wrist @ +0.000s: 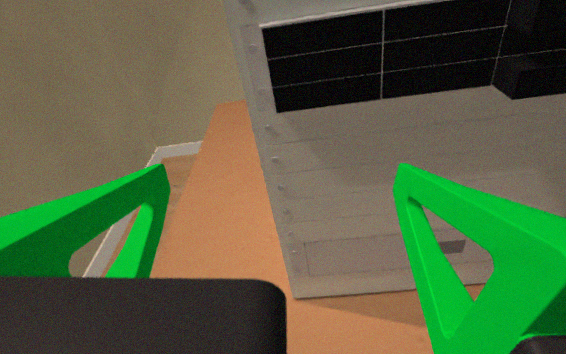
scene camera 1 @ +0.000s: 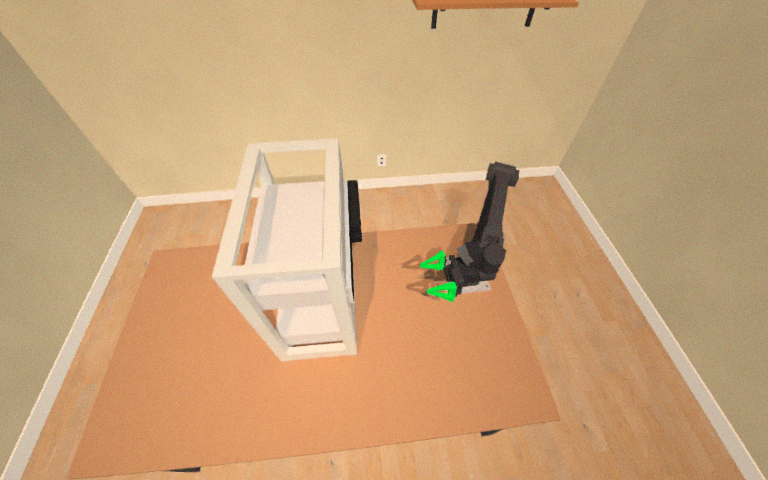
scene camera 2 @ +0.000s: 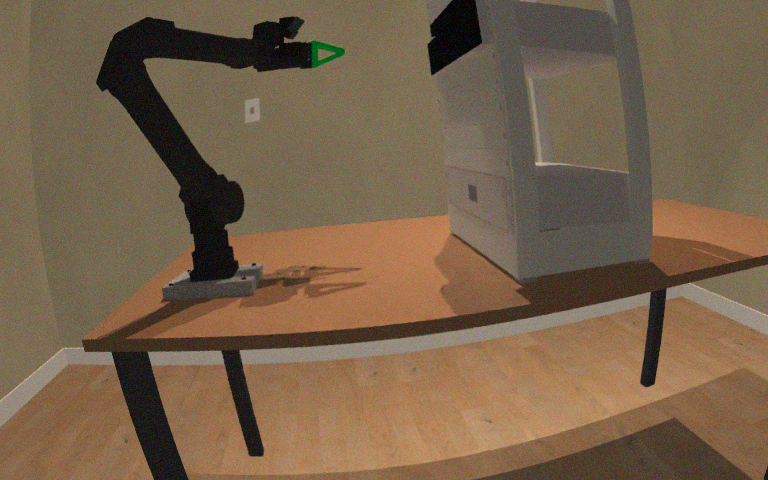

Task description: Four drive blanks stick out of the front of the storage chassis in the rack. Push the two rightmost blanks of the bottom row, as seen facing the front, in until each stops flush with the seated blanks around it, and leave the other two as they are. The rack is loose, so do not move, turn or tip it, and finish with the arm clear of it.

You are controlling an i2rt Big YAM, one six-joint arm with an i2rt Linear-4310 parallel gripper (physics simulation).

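Where they show: gripper, fingertip midpoint: [wrist: 281, 176] [scene camera 1: 423, 278] [scene camera 2: 343, 52]; arm's base at its link origin: [scene camera 2: 215, 274].
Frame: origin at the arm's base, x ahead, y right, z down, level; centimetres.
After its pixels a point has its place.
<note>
The white rack [scene camera 1: 333, 203] @(z -60.8, x 52.5, y -7.8 cm) [scene camera 2: 515, 169] @(z -15.7, x 50.1, y 21.9 cm) [wrist: 274, 175] @(z -27.5, x 51.6, y -27.1 cm) stands upright. The black drive fronts [scene camera 1: 354, 212] @(z -45.2, x 47.0, y 2.6 cm) [scene camera 2: 457, 36] @(z -38.2, x 44.7, y 16.8 cm) show high on its front face. In the wrist view, flat black blanks [wrist: 325, 64] @(z -41.2, x 49.8, y -19.8 cm) fill the left columns in three rows. A bottom-row blank [wrist: 542, 80] @(z -38.4, x 45.4, y -1.2 cm) sticks out further right; a darker shape above it also seems to stand out, but black on black hides its edges. The right end of the bottom row is cut off by the frame. My gripper [scene camera 1: 425, 278] @(z -43.7, x 29.6, y -24.3 cm) [scene camera 2: 343, 52] @(z -43.7, x 29.6, y -24.3 cm) [wrist: 281, 176] @(z -43.7, x 29.6, y -24.3 cm) is open and empty, in front of the rack and apart from it.
The rack stands on the brown table top [scene camera 1: 396, 384] @(z 1.9, x 38.7, y -41.3 cm) [scene camera 2: 362, 316] @(z 1.9, x 25.1, y 27.0 cm). The arm's base plate [scene camera 2: 212, 283] @(z -0.4, x 1.0, y 8.9 cm) sits on the table in front of the rack. A wall shelf [scene camera 1: 495, 3] hangs at the back, high above the arm.
</note>
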